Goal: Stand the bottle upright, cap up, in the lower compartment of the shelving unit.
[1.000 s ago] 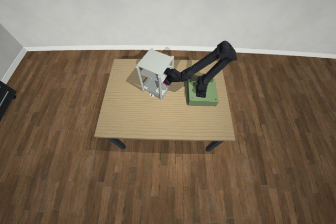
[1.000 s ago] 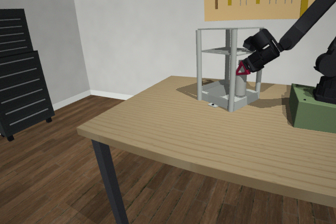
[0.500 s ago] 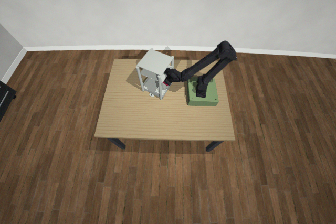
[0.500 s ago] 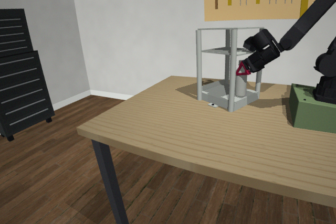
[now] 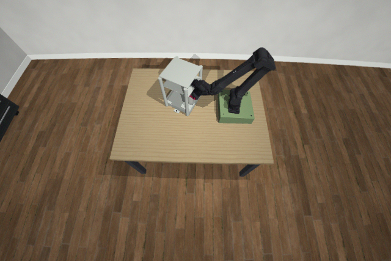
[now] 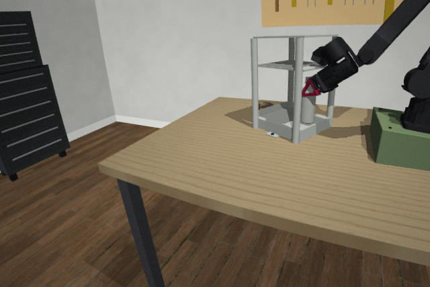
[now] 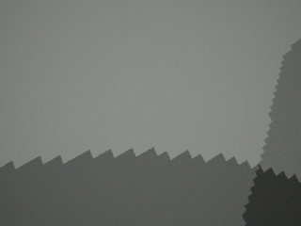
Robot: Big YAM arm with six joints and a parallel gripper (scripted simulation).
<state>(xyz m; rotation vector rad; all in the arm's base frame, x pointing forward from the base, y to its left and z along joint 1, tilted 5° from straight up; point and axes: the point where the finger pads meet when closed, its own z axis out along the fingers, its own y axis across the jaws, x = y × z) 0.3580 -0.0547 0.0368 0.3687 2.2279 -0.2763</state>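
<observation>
The white bottle lies right at my hand. Round my hand: shelving unit (6 cm ahead, 2 cm to the right, 2 cm above).
</observation>
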